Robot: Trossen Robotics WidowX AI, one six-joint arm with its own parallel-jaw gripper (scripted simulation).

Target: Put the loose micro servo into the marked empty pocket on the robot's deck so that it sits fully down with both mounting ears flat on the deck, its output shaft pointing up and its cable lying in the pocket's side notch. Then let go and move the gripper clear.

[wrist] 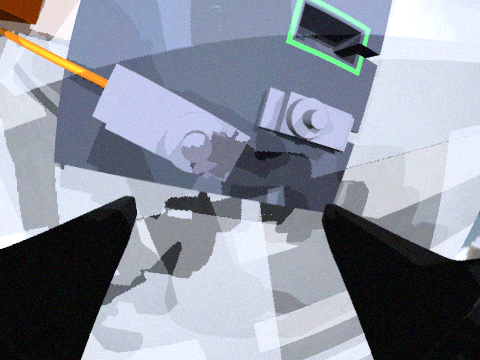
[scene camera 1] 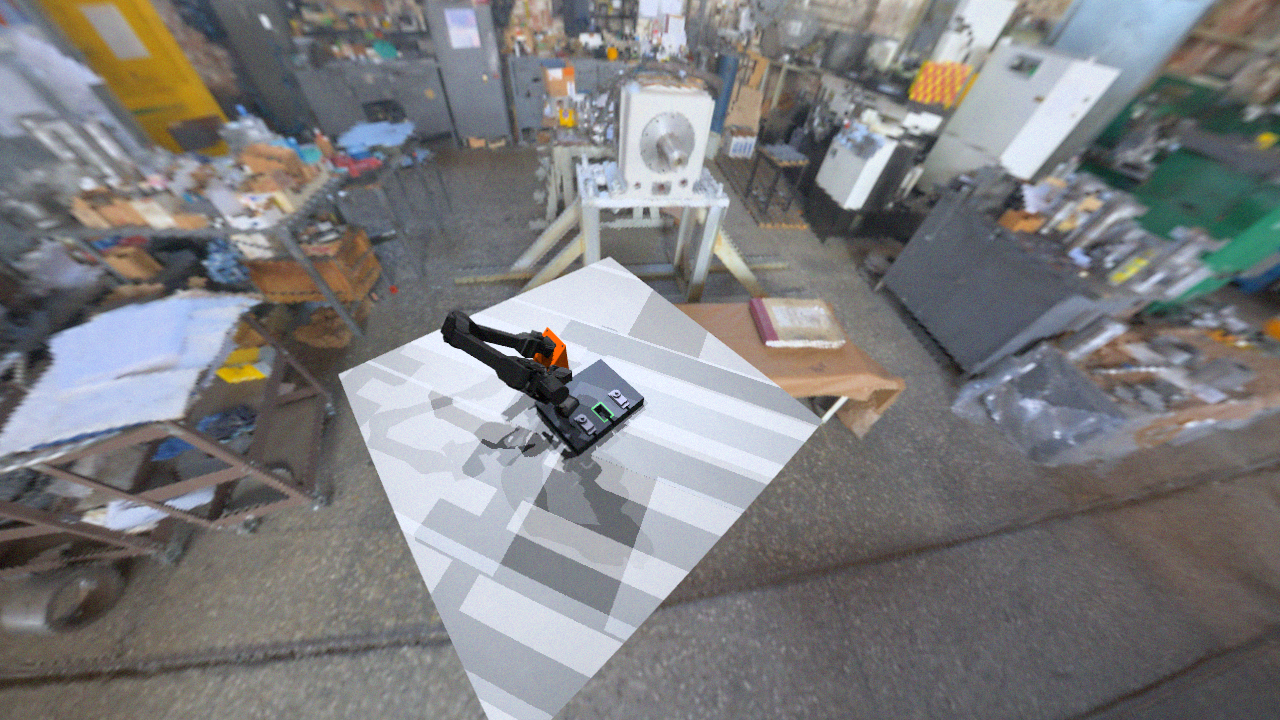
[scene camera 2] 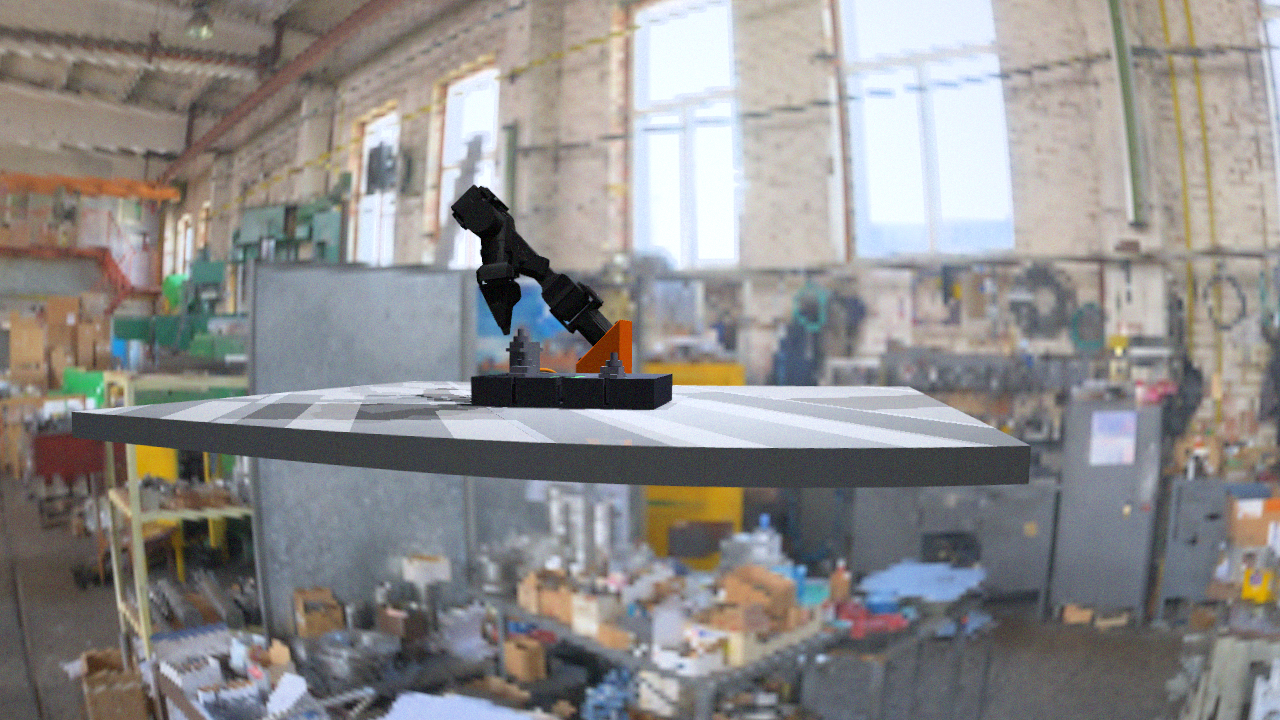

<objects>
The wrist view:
my gripper: 232, 209
grey servo: 136, 108
dark deck: 224, 64
</objects>
